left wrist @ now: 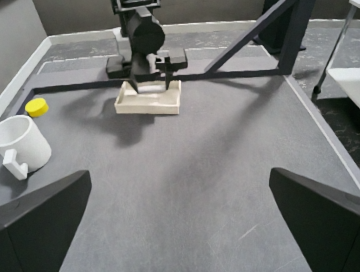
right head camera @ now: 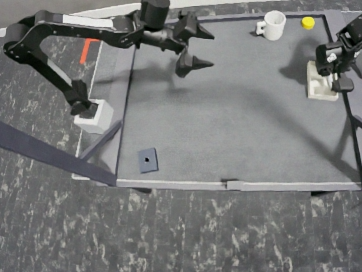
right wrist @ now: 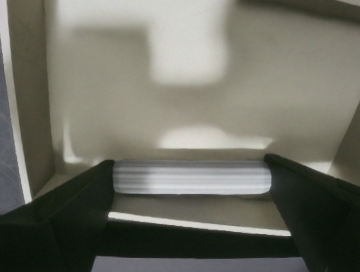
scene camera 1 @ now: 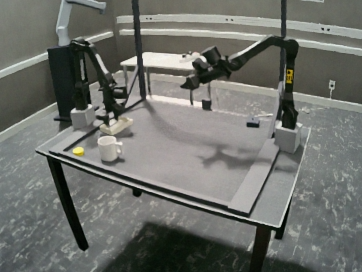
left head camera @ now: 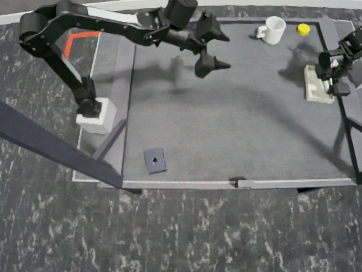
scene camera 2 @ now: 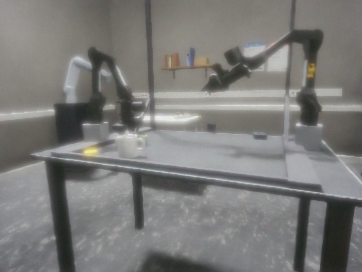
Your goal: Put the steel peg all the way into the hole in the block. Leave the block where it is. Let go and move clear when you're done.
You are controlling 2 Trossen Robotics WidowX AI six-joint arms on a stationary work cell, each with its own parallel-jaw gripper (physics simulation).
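Places are measured from the left arm's base along level axes (x left, y down, z back), in millimetres.
Pixels of known places: left gripper, fingertip midpoint: (left wrist: 181, 177) (right head camera: 214, 51) (scene camera 1: 185, 84) (left head camera: 230, 53) (scene camera 2: 204, 91); right gripper, fingertip midpoint: (left wrist: 152, 91) (right head camera: 329, 82) (right wrist: 190, 165) (scene camera 1: 112, 124) (left head camera: 324, 86); left arm's base, link origin: (right head camera: 88, 111) (scene camera 1: 289, 125) (left head camera: 92, 110) (scene camera 2: 309, 124); right arm's base, link origin: (scene camera 1: 81, 108) (scene camera 2: 95, 123).
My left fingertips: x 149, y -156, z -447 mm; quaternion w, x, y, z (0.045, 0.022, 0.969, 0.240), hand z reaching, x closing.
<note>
Ahead of a thing's pixels: the offset from my left fingertips to its middle.
The steel peg {dx +99, dy +249, dz -422 mm} (left wrist: 151, 89) (right wrist: 192, 177) lies across the cream tray {dx +101, dy +248, dz -390 mm} (left head camera: 311, 92) (left wrist: 148, 108) (right wrist: 27, 90), near one wall. My right gripper (left wrist: 152, 91) (right wrist: 190, 165) is down in the tray, its fingertips against the peg's two ends, shut on it lengthwise. The blue-grey block {dx -282, dy +248, dz +212 mm} (left head camera: 150, 167) (right head camera: 151, 165) (scene camera 1: 253, 122) (scene camera 2: 259, 135) sits flat at the lower left of the head views, its dark round hole facing up. My left gripper (left head camera: 229, 52) (right head camera: 213, 50) (left wrist: 181, 177) is wide open and empty, high above the table, apart from the block and tray.
A white mug {dx +324, dy +217, dz -186 mm} (left head camera: 274, 31) (scene camera 1: 108, 148) (left wrist: 26, 142) and a yellow disc {dx +394, dy +251, dz -355 mm} (left head camera: 303, 29) (scene camera 1: 78, 151) (left wrist: 36, 107) stand near the tray. Raised dark edging borders the mat, and upright frame posts (scene camera 1: 138, 50) rise at the table's edge.
</note>
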